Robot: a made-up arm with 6 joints.
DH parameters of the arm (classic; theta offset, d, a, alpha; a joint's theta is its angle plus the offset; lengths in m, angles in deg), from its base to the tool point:
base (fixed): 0 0.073 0 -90
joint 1: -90 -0.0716 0.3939 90
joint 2: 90 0.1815 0.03 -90
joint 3: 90 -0.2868 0.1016 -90
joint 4: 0 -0.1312 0.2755 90
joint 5: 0 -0.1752 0.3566 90
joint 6: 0 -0.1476 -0.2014 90
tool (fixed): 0 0.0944 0 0
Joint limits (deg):
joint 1: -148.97..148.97
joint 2: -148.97..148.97
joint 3: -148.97..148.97
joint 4: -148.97..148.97
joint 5: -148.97..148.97
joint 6: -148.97..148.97
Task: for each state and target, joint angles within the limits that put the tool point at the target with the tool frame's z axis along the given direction. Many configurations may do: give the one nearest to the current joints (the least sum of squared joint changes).
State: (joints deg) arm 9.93 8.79 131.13 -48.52 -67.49 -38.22
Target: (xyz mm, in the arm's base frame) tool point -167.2 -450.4 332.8 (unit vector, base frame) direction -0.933 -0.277 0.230
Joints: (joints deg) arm -4.73 -1.42 121.33 -74.54 -79.87 -40.40
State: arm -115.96 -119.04 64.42 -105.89 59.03 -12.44
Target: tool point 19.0 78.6 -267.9 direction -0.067 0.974 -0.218
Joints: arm -148.97 -146.99 91.01 -136.12 97.82 2.47
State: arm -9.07 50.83 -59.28 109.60 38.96 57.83
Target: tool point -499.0 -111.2 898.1 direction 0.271 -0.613 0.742
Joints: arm -23.61 36.02 -60.43 96.31 80.32 63.87
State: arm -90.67 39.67 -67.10 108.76 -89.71 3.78
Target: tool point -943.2 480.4 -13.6 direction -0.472 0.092 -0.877
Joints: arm -42.18 56.35 -22.40 118.50 -68.56 45.24
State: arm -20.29 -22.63 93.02 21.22 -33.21 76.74
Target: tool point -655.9 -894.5 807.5 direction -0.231 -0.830 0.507
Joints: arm -28.10 -27.93 99.14 23.34 -8.08 51.28
